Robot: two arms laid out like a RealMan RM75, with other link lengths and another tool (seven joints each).
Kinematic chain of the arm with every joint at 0, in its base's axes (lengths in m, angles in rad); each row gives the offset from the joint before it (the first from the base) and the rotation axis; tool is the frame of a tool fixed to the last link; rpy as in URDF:
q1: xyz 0 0 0.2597 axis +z
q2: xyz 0 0 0 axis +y
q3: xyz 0 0 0.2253 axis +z
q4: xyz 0 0 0 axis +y
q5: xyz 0 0 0.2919 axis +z
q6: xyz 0 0 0 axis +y
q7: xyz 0 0 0.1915 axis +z
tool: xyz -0.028 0.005 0.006 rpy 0.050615 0 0.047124
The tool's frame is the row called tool.
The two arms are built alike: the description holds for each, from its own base.
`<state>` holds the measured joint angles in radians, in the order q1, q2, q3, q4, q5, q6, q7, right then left.
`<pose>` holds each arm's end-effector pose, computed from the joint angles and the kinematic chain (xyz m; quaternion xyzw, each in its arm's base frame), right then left.
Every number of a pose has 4 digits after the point. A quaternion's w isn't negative.
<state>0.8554 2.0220 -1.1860 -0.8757 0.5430 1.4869 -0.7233 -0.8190 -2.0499 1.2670 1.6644 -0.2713 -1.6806 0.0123</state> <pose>0.1718 0.4793 -0.0309 -0.8956 0.3725 -0.1893 0.1530 -0.0493 0.4387 0.1024 -0.8070 -0.4096 0.0914 0.4155</pose>
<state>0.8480 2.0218 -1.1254 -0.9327 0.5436 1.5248 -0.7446 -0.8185 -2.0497 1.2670 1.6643 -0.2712 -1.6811 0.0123</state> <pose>0.1615 0.4834 -0.0112 -0.9001 0.3701 -0.1660 0.1587 -0.0496 0.4386 0.1025 -0.8068 -0.4099 0.0918 0.4154</pose>
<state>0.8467 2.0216 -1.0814 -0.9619 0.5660 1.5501 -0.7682 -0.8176 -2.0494 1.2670 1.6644 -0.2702 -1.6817 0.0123</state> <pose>0.1519 0.4849 0.0004 -0.9061 0.3669 -0.1417 0.1557 -0.0502 0.4386 0.1027 -0.8063 -0.4104 0.0924 0.4158</pose>
